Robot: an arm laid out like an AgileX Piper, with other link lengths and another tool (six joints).
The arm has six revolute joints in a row. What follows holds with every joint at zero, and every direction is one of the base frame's. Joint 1 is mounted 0.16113 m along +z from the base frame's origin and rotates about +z. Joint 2 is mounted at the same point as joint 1 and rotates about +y. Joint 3 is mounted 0.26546 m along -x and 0.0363 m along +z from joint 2 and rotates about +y. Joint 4 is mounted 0.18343 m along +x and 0.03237 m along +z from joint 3 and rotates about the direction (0.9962, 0, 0.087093). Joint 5 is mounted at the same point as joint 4 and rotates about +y. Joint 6 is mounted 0.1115 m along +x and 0.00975 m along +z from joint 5 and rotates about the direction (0.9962, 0, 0.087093). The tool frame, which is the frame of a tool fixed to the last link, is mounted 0.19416 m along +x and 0.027 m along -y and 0.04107 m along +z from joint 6; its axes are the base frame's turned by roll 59.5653, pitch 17.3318 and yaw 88.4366 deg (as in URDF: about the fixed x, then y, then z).
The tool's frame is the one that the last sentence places.
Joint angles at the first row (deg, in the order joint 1, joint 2, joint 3, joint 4, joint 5, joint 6):
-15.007, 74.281, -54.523, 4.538, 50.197, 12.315
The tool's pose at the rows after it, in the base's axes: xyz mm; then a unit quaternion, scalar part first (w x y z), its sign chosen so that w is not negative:
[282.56 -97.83 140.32 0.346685 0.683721 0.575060 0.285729]
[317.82 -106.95 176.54 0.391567 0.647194 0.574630 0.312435]
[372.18 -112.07 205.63 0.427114 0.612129 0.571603 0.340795]
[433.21 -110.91 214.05 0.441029 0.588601 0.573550 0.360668]
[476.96 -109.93 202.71 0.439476 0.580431 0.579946 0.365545]
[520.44 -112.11 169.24 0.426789 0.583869 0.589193 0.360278]
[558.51 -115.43 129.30 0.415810 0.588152 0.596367 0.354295]
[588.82 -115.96 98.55 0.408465 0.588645 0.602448 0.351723]
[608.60 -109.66 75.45 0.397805 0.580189 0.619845 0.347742]
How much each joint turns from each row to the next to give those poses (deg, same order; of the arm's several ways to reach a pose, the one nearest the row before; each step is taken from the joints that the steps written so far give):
0.001, -2.482, -1.312, -2.074, 0.727, -1.012
0.298, 0.913, -5.119, -0.425, -2.615, -2.000
1.386, 6.016, -7.045, -0.050, -5.151, -1.111
1.992, 9.946, -8.968, 0.052, -4.222, -0.367
1.139, 9.034, -7.639, 0.001, -1.674, -0.279
0.580, 11.519, -9.443, 0.054, -0.249, -0.125
0.305, 11.412, -9.978, -0.002, 0.254, -0.051
0.378, 9.761, -11.068, 0.001, 2.299, -0.120
0.749, 7.858, -11.123, 0.000, 4.667, -1.403

